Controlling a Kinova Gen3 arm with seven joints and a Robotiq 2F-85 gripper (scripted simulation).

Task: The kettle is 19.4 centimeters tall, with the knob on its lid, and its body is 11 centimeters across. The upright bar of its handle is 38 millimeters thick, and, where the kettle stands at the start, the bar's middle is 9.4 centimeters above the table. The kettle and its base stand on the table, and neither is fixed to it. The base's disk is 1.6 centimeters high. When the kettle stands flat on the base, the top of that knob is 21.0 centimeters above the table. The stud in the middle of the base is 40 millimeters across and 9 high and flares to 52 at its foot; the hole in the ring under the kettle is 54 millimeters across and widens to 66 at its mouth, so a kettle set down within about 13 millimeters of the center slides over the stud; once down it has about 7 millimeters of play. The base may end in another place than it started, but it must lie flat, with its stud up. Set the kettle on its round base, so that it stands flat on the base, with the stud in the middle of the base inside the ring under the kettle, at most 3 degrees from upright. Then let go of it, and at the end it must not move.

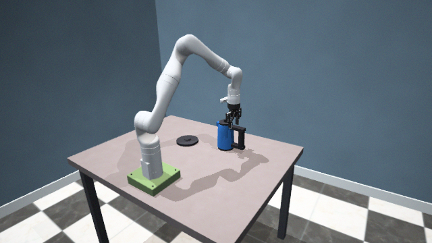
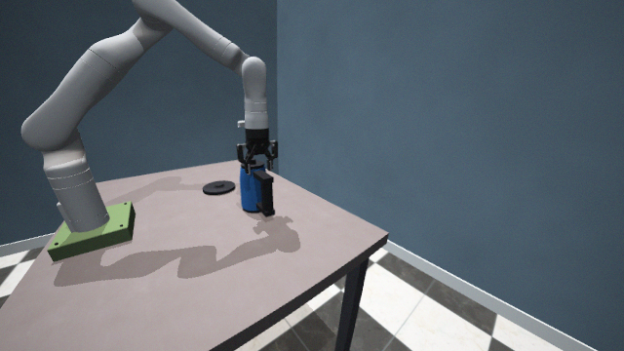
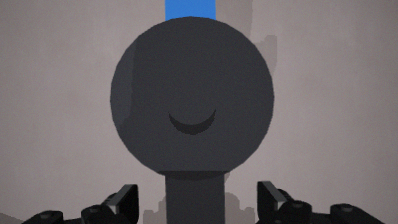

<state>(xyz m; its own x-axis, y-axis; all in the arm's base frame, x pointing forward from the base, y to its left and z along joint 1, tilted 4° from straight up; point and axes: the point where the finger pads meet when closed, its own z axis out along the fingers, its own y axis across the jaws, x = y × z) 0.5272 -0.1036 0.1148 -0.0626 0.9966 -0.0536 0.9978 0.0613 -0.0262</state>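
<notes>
Now: hand 7 cm above the blue kettle and 2 cm to the right of it. Also, from my hand: round black base: 32 cm to the left, 16 cm below, 10 cm behind.
</notes>
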